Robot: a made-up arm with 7 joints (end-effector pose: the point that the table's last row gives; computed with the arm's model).
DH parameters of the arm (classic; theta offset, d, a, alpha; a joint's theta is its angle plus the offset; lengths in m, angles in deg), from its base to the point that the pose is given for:
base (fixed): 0 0.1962 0 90
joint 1: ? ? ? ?
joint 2: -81.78 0 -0.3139 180
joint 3: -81.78 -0.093 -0.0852 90
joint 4: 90 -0.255 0.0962 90
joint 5: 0 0.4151 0.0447 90
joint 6: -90 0.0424 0.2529 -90
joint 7: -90 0.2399 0.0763 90
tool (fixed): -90 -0.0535 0 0
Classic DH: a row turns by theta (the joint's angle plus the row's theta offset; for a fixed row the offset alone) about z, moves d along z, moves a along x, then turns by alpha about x.
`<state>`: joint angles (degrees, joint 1 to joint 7).
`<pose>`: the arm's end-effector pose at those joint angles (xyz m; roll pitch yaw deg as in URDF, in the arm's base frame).
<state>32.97 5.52 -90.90 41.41 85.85 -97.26 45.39</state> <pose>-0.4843 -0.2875 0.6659 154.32 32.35 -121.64</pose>
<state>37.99 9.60 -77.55 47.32 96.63 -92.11 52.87</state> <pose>-0.5033 -0.1059 0.5716 163.91 26.91 -130.16</pose>
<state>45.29 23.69 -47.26 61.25 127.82 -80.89 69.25</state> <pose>-0.3287 0.2030 0.3178 -177.19 28.41 -158.13</pose>
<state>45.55 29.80 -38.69 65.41 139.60 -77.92 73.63</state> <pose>-0.2435 0.2557 0.2595 -172.52 31.77 -166.81</pose>
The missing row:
joint 1: 90 -0.0772 0.1492 90
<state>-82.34 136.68 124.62 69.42 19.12 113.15 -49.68</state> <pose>-0.1553 0.6758 0.8707 -140.30 54.56 178.59</pose>
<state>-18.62 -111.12 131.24 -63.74 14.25 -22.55 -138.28</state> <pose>0.2805 -0.1873 0.6653 -92.31 -13.47 27.92</pose>
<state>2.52 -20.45 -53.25 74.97 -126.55 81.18 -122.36</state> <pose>-0.5163 0.0371 0.7503 -78.53 18.36 5.02</pose>
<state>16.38 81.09 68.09 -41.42 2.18 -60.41 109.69</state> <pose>0.1761 0.3041 0.0788 -93.28 -35.10 -3.85</pose>
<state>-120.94 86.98 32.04 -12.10 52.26 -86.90 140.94</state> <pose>0.0589 0.2778 -0.0635 -116.42 30.77 -63.50</pose>
